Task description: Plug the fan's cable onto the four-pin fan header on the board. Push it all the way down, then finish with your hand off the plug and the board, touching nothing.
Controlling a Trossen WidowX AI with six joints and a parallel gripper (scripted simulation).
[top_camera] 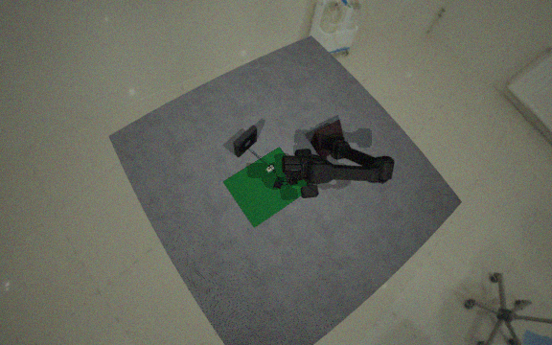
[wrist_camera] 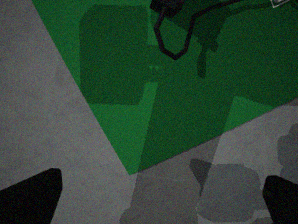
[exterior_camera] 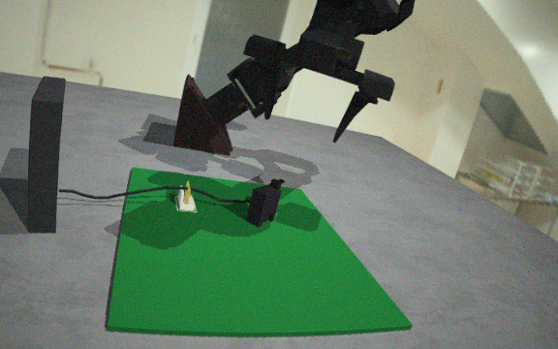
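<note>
Now: the dark fan cable plug 90 mm ahead of my gripper tip, 80 mm below it and 40 mm to the right of it. The rest, counted from my gripper tip: white four-pin header 120 mm to the right, 100 mm below, 80 mm ahead; then green board 120 mm ahead, 110 mm below, 60 mm to the right; then black fan 260 mm to the right, 130 mm ahead, 40 mm below.
</note>
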